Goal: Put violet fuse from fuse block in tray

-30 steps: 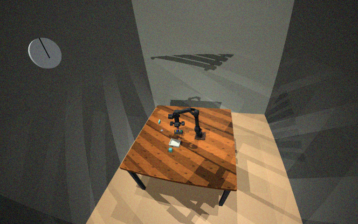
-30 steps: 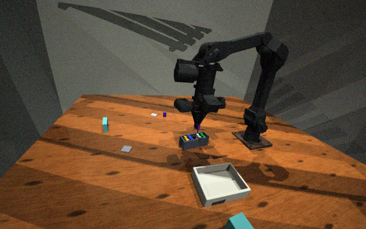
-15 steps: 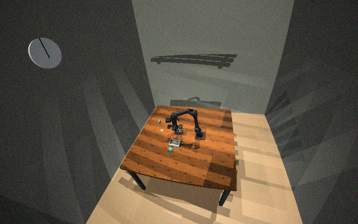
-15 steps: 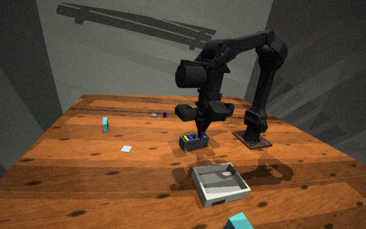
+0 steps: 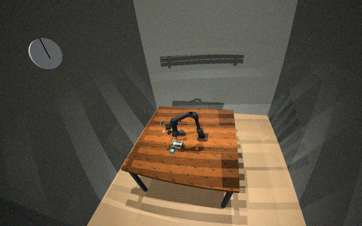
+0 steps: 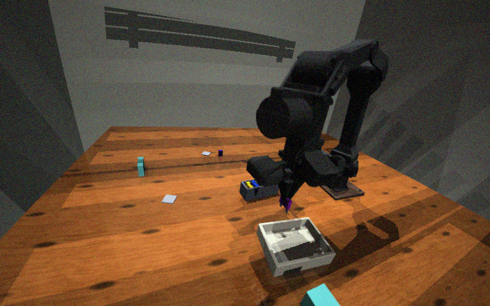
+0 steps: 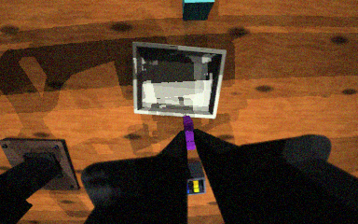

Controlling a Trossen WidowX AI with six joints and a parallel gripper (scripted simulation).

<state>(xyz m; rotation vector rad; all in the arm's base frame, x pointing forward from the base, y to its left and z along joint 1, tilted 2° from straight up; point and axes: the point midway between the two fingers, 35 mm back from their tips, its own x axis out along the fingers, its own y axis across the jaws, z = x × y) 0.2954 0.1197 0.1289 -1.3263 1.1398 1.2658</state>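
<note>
Now: the white tray 90 mm below my gripper tip, 50 mm to the left of it and 10 mm behind it. The rest, counted from my gripper tip: purple cylinder (400 mm to the right, 80 mm below, 50 mm ahead); then violet fuse (10 mm below).
</note>
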